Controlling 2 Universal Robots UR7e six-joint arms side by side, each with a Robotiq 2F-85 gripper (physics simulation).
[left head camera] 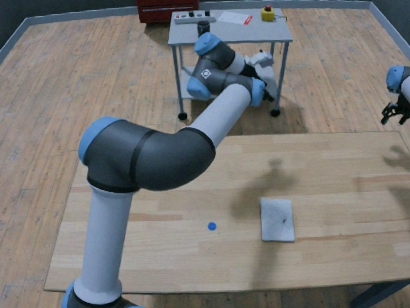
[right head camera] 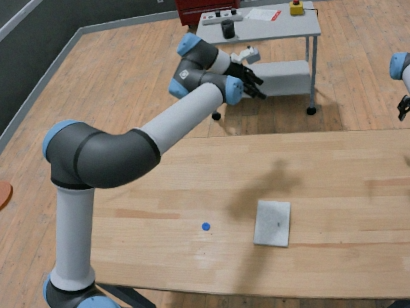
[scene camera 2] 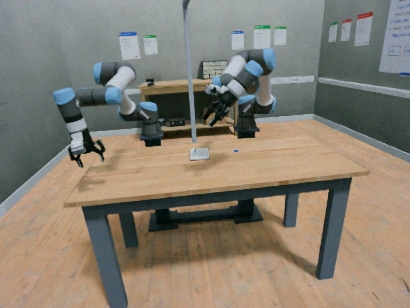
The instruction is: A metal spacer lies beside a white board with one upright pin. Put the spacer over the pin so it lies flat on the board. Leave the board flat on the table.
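Where they show: left gripper, fingertip midpoint: [left head camera: 269, 93] [right head camera: 264, 90] [scene camera 2: 206, 122]; right gripper, fingertip midpoint: [left head camera: 391, 123] [scene camera 2: 92, 164]; left arm's base at its link origin: [scene camera 2: 246, 126]; right arm's base at its link origin: [scene camera 2: 152, 133].
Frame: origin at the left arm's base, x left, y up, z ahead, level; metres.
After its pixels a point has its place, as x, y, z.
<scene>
A small blue disc, which looks like the spacer [left head camera: 212, 226] @[-0.177, -0.032, 0.373] [right head camera: 206, 226] @[-0.179, -0.032, 0.374] [scene camera 2: 236, 151] @[-0.178, -0.035, 0.393], lies flat on the table; its hole cannot be made out. The white board [left head camera: 272, 232] @[-0.380, -0.022, 0.337] [right head camera: 269, 237] @[-0.395, -0.023, 0.332] [scene camera 2: 199, 157] @[-0.413, -0.023, 0.459] lies flat, to the disc's right in both head views and to its left in the scene view. A small dark pin [left head camera: 284, 220] @[-0.426, -0.008, 0.372] [right head camera: 278, 224] @[-0.425, -0.008, 0.371] shows on the board, off its middle. My left gripper [left head camera: 270, 91] @[-0.399, 0.252, 0.734] [right head camera: 263, 89] @[-0.399, 0.252, 0.734] [scene camera 2: 209, 121] @[-0.399, 0.252, 0.734] is open, high above the table. My right gripper [left head camera: 394, 120] @[-0.917, 0.097, 0.708] [right head camera: 401, 116] [scene camera 2: 92, 162] @[-0.917, 0.097, 0.708] is open, far from disc and board, partly cut off in the right head view.
Both stand on the wooden table [left head camera: 165, 260] @[-0.016, -0.037, 0.261] [right head camera: 165, 260] @[-0.049, -0.037, 0.251] [scene camera 2: 280, 165] @[-0.005, -0.038, 0.646]. A grey pole [scene camera 2: 190, 75] @[-0.325, 0.338, -0.892] rises behind the board in the scene view. A grey trolley [left head camera: 180, 85] [right head camera: 313, 75] stands beyond the table in the head views. Arm shadows fall near the board.
</scene>
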